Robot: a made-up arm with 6 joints.
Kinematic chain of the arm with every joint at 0, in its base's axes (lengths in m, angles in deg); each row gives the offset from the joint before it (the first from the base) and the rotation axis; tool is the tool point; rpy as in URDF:
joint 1: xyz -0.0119 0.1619 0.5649 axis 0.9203 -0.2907 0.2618
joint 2: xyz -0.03 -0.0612 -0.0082 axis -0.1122 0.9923 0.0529
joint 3: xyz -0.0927 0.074 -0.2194 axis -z
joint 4: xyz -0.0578 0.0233 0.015 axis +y
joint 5: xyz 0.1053 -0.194 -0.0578 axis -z
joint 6: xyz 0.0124 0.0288 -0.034 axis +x
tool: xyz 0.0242 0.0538 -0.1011 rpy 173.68 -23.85 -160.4
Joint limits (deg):
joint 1: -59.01..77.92
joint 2: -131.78..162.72
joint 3: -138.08..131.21
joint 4: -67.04..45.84
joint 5: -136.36..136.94
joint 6: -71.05..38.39
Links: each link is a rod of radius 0.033 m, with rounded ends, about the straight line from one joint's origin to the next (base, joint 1, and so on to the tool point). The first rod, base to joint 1, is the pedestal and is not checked.
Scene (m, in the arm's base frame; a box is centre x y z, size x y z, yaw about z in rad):
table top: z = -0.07
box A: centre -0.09 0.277 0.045 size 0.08 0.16 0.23 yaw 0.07
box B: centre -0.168 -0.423 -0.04 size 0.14 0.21 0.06 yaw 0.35
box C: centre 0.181 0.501 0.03 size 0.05 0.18 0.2 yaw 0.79
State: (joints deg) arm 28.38 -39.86 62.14 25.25 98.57 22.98
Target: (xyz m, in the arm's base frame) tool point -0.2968 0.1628 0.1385
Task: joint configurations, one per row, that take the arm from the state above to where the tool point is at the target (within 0.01 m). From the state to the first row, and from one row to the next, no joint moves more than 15 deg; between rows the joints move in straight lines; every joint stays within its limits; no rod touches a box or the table.
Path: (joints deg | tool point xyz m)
1: 23.42 -39.90 58.71 11.62 93.63 23.70 | 0.1205 0.1851 0.0813
2: 18.47 -39.95 55.27 -2.00 88.68 24.42 | 0.1127 0.0812 0.1285
3: 13.51 -39.99 51.84 -15.63 83.74 25.13 | 0.0922 -0.0003 0.1979
4: 8.55 -40.03 48.41 -29.26 78.80 25.85 | 0.0614 -0.0537 0.2801
5: 3.60 -40.07 44.97 -42.89 73.86 26.57 | 0.0229 -0.0771 0.3648
6: -1.36 -40.12 41.54 -56.51 68.91 27.29 | -0.0207 -0.0727 0.4420
7: 4.64 -28.08 51.58 -41.97 72.76 29.04 | -0.0362 -0.0762 0.3421
8: 10.64 -16.03 61.63 -27.42 76.61 30.78 | -0.0909 -0.0491 0.2452
9: 16.64 -3.99 71.67 -12.88 80.46 32.53 | -0.1799 0.0032 0.1765
10: 22.64 8.05 81.71 1.67 84.31 34.28 | -0.2892 0.0681 0.1527
11: 26.44 2.51 89.14 -2.52 92.03 36.33 | -0.2923 0.1090 0.1430
12: 30.25 -3.03 96.56 -6.70 99.75 38.39 | -0.2968 0.1628 0.1385

